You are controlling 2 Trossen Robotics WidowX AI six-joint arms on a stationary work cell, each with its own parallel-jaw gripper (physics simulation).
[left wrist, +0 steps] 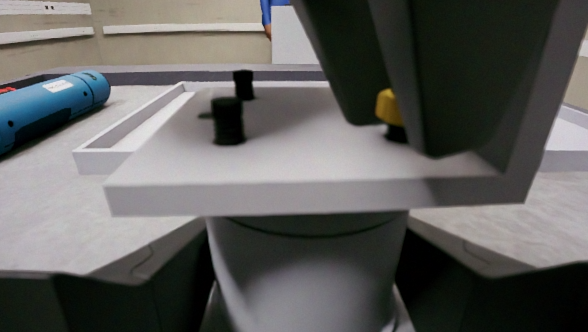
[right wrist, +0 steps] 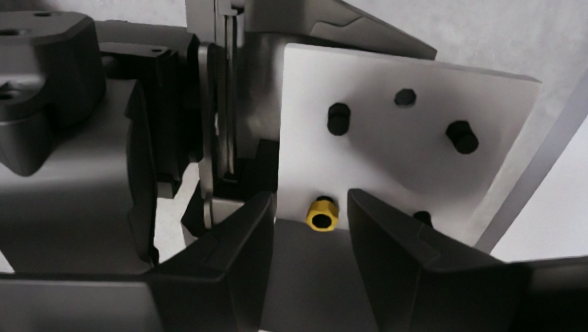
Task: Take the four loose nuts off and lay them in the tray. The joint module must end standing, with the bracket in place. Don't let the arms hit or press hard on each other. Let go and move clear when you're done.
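Frame: origin at the left arm's base, x ahead, y left, z up, level; millimetres.
Seen in the pictures: left gripper, fingertip midpoint: [left wrist: 301, 220] [right wrist: 410, 120]; right gripper, fingertip midpoint: [left wrist: 403, 133] [right wrist: 310, 202].
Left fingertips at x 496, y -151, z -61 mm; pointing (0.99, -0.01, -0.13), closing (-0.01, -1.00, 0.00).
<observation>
Offsets run from my left fingertips to a thing's top centre.
The joint module @[dz +53, dx -16, dy +0 mm] [left wrist: 307, 272] is a grey upright cylinder under the light grey bracket [left wrist: 300, 162] [right wrist: 310, 165]. My left gripper [left wrist: 301, 220] is shut on the module's body, one finger on each side, below the bracket plate. A yellow nut @[dz +54, dx -33, dy -18 mm] [left wrist: 389, 106] [right wrist: 322, 215] sits on a black stud near the bracket's upright wall. Three other studs show bare: one [left wrist: 228, 121] [right wrist: 339, 120], another [left wrist: 244, 85] [right wrist: 462, 136], and a third [right wrist: 422, 218], partly behind a finger. My right gripper [right wrist: 310, 202] is open, its fingertips apart on either side of the nut; in the left wrist view one finger partly hides the nut.
A white low-walled tray @[dz -5, dx +187, dy -75 mm] [left wrist: 102, 161] [right wrist: 537, 155] lies beyond the bracket. A blue cylindrical tool @[dz +19, dx +146, dy +223 mm] [left wrist: 55, 107] lies at the left in the left wrist view. The left arm's dark wrist [right wrist: 85, 190] stands close to the bracket's left side in the right wrist view.
</observation>
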